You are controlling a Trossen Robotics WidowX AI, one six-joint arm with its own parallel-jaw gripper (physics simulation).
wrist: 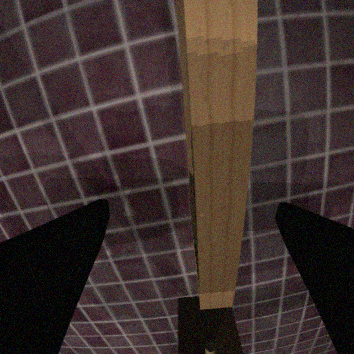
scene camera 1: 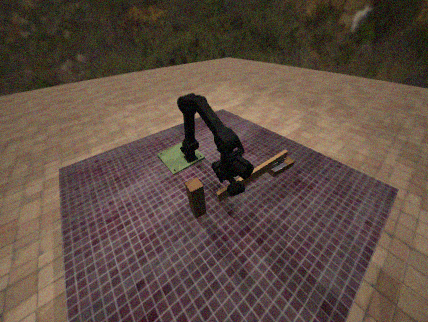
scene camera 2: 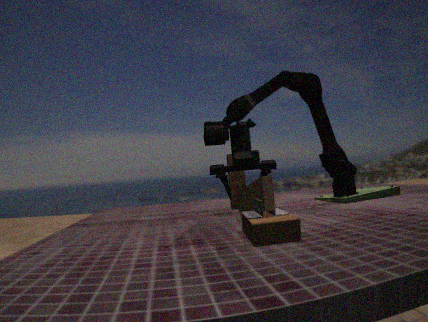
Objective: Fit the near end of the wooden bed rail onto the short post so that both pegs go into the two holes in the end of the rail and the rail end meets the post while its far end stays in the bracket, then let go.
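Frame: origin at the arm's base, x ahead, y left, z up, level; millimetres.
Seen in the pictures: gripper, fingertip midpoint: (wrist: 194,209) (scene camera 1: 226,188); arm's base at its link origin: (scene camera 1: 190,157) (scene camera 2: 346,195).
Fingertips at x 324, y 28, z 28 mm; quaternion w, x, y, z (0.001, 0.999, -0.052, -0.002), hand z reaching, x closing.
Pixels of each thing's top centre, then the offset from my fingertips to it. "spot": a spot on its surface instead. Level surfaces: height alone.
- bracket at a spot on its surface: (scene camera 2: 275,232) spot: 8 mm ahead, 434 mm left, 25 mm down
- short post at a spot on its surface: (wrist: 192,325) spot: 5 mm back, 127 mm right, 15 mm down
- tiled purple mat at its surface level: 44 mm down
The wooden rail (scene camera 1: 267,166) (scene camera 2: 268,195) (wrist: 220,175) runs from the bracket (scene camera 1: 290,163) (scene camera 2: 275,232) toward the short post (scene camera 1: 196,202) (scene camera 2: 237,192) (wrist: 192,325). Its far end stands in the bracket. In scene camera 1 its near end is apart from the upright post. In the wrist view the near end overlaps the post's dark face, where one light peg shows at the bottom edge; the peg holes are hidden. My gripper (scene camera 1: 230,189) (scene camera 2: 248,197) (wrist: 194,209) is open and low over the rail, pointing down, one finger on each side, with gaps to both.
The green base plate (scene camera 1: 172,160) (scene camera 2: 380,193) of the arm lies on the tiled purple mat (scene camera 1: 150,240) (scene camera 2: 150,270), beyond the post in scene camera 1. The post stands taller than the rail's near end, close to the gripper.
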